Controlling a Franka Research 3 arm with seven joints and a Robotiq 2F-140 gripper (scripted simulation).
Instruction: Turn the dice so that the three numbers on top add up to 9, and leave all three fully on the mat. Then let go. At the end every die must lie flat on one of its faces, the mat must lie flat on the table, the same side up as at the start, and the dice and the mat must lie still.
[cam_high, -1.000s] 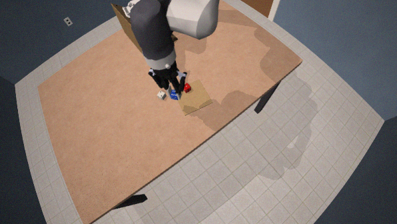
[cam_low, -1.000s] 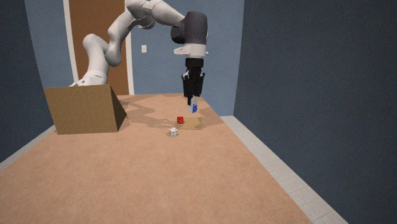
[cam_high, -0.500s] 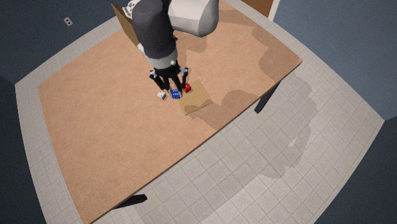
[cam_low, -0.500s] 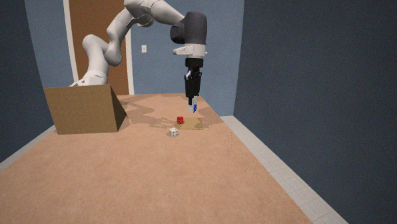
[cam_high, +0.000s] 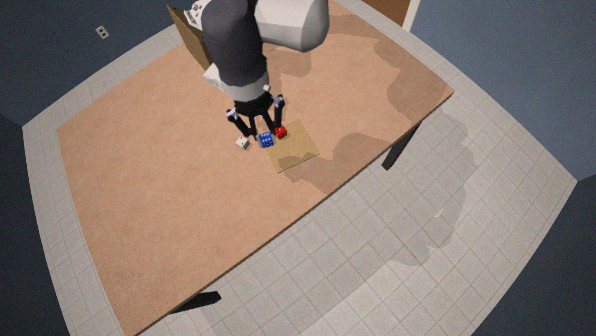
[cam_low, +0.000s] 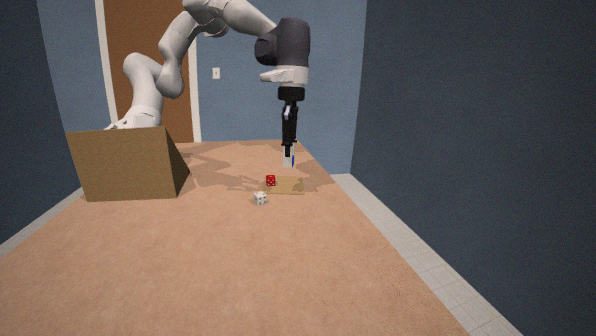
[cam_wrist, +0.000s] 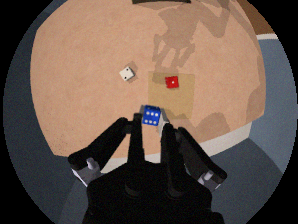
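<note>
Right now the tan mat is 70 mm to the left of my hand and 130 mm below it. Round my hand: white die: 90 mm behind, 50 mm to the right, 120 mm below; then blue die: 20 mm below; then red die: 50 mm behind, 70 mm to the left, 120 mm below.
</note>
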